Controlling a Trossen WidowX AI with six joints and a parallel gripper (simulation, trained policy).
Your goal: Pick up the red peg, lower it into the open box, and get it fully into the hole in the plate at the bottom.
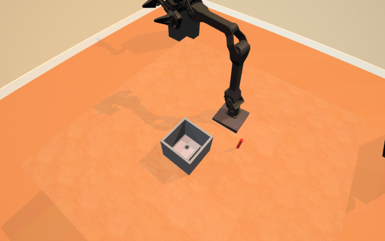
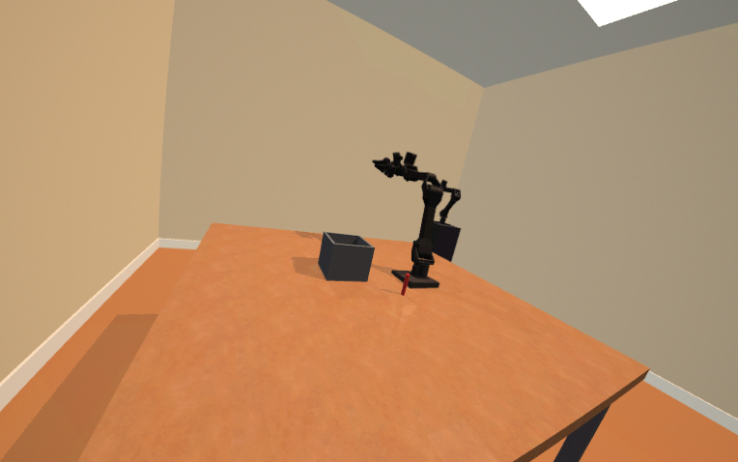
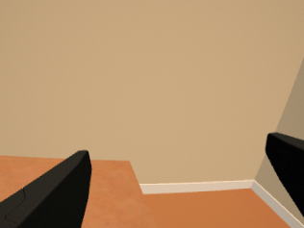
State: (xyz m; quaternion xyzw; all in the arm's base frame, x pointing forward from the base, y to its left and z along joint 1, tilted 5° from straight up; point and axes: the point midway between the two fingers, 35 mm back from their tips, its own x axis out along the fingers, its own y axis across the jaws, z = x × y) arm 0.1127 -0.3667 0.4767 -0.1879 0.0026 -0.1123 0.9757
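The red peg lies 20 mm ahead of my gripper tip, 540 mm to the left of it and 430 mm below it. From my gripper tip the other things lie so: pale plate: 200 mm ahead, 360 mm to the left, 420 mm below.
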